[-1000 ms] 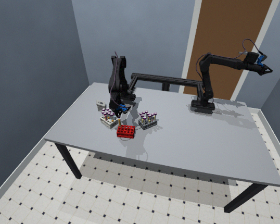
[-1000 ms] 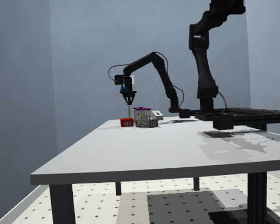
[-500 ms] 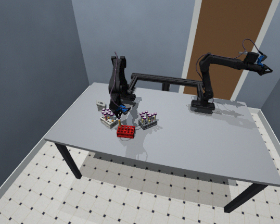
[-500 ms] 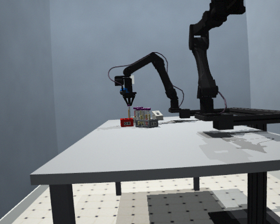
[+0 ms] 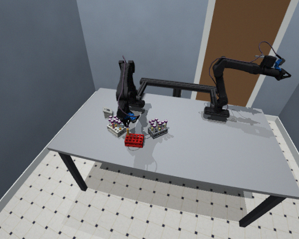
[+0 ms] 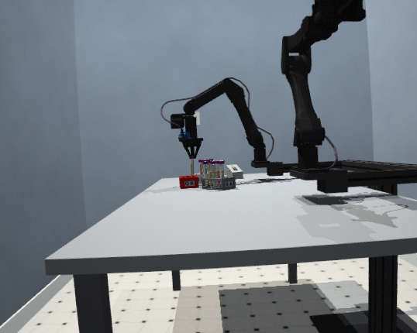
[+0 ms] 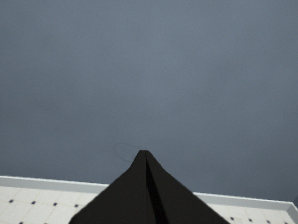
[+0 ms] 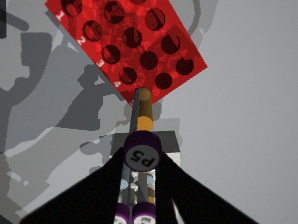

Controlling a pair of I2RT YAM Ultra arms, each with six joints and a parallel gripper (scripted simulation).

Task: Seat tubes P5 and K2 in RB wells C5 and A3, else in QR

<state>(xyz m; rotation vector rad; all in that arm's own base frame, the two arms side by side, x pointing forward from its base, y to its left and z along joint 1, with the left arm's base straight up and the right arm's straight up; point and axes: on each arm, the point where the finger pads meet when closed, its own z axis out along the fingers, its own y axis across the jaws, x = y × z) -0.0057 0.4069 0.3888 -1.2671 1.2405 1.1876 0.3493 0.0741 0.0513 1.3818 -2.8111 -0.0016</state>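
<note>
My right gripper is now 3 cm short of the red rack QR, 6 cm to the right of it and 12 cm above it. Round my right hand: grey rack RA 11 cm behind, 21 cm to the left, 12 cm below; then pale box 24 cm behind, 25 cm to the right, 10 cm below; then white rack RB 7 cm behind, 11 cm to the right, 12 cm below.
</note>
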